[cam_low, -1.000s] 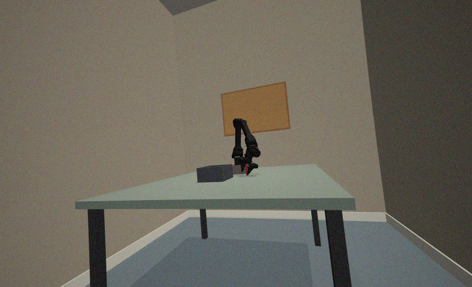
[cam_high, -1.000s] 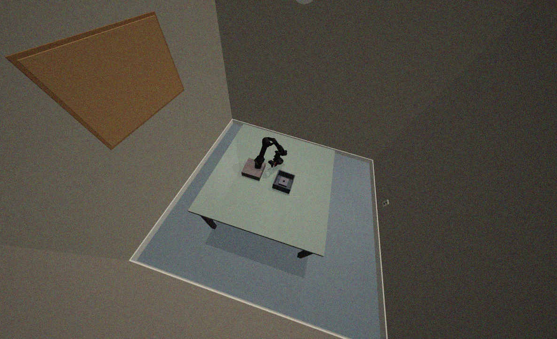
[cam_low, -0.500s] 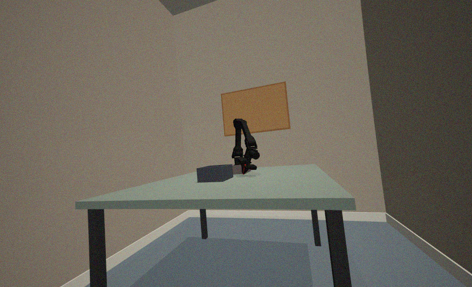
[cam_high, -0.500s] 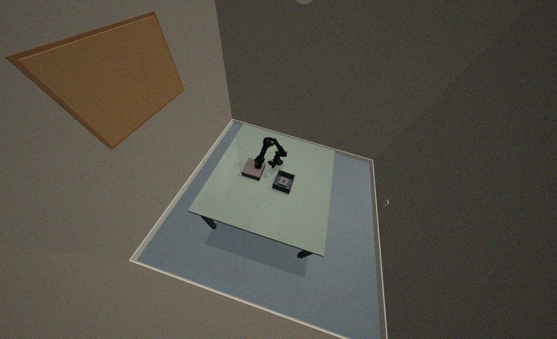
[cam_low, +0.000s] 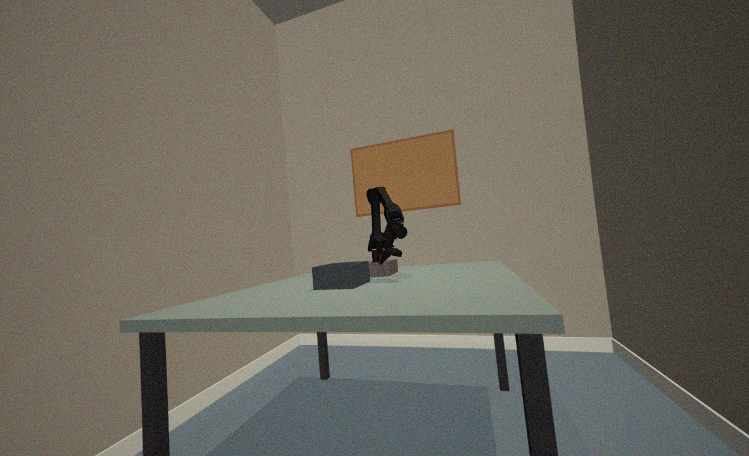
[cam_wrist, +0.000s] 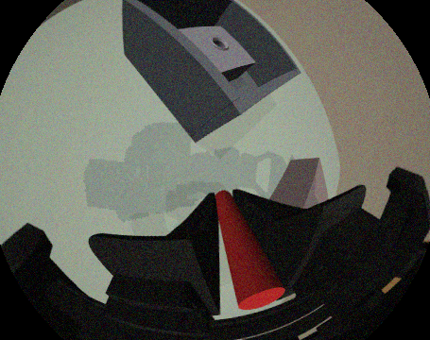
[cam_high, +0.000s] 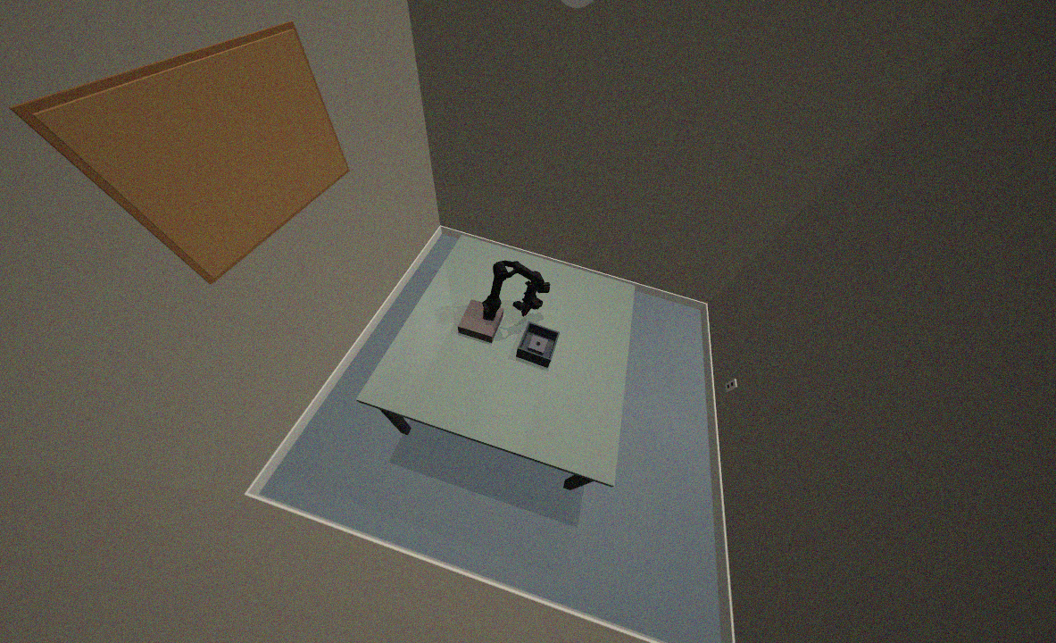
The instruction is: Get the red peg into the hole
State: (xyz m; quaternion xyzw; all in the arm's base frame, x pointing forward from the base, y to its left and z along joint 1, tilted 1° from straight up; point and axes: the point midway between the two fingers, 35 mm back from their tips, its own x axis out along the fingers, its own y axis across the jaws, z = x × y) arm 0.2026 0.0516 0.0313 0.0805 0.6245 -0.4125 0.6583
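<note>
Now: gripper tip 11 cm short of the light grey plate, 16 cm to the left of it and 3 cm above it. From my gripper tip the other things lie so: dark box: 11 cm ahead, 16 cm to the right, 5 cm below; then red peg: 2 cm to the left, 3 cm above.
</note>
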